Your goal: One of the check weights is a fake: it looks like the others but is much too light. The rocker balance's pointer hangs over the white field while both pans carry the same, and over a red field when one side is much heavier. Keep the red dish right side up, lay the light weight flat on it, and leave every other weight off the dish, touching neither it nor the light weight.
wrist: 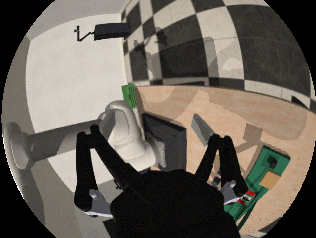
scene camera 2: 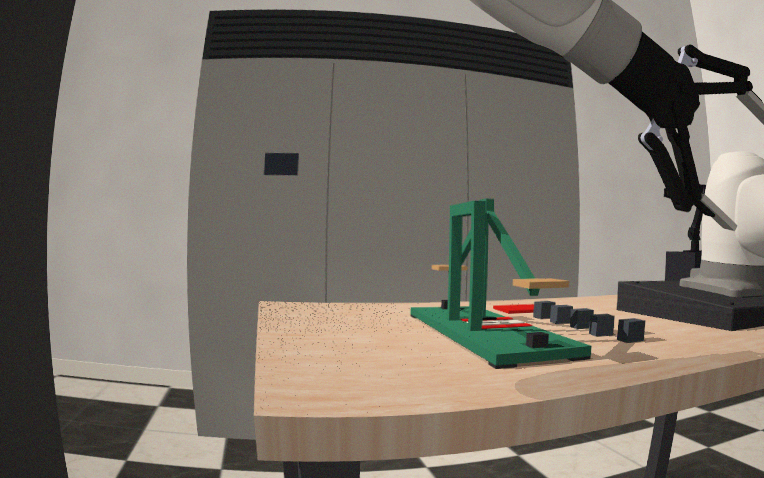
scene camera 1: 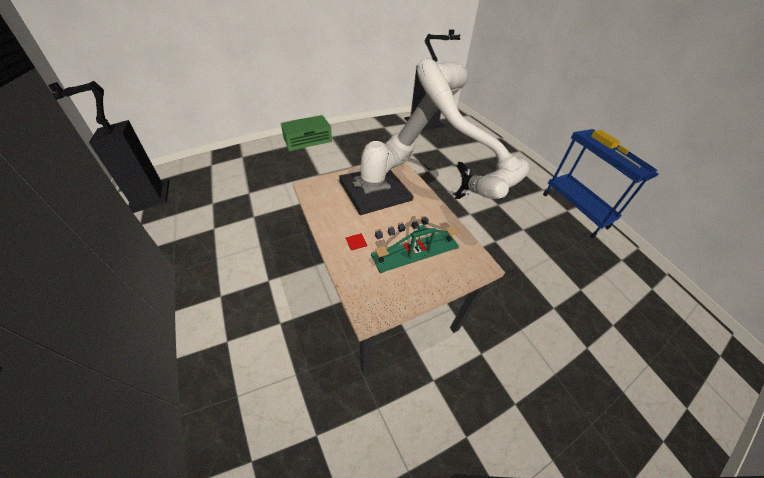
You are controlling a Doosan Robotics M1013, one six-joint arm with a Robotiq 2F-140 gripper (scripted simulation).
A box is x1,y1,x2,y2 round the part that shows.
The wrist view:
my gripper: [74,109,247,237]
green rocker balance: [224,145,289,230]
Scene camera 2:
green rocker balance: [410,199,591,368]
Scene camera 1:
green rocker balance: [371,225,458,272]
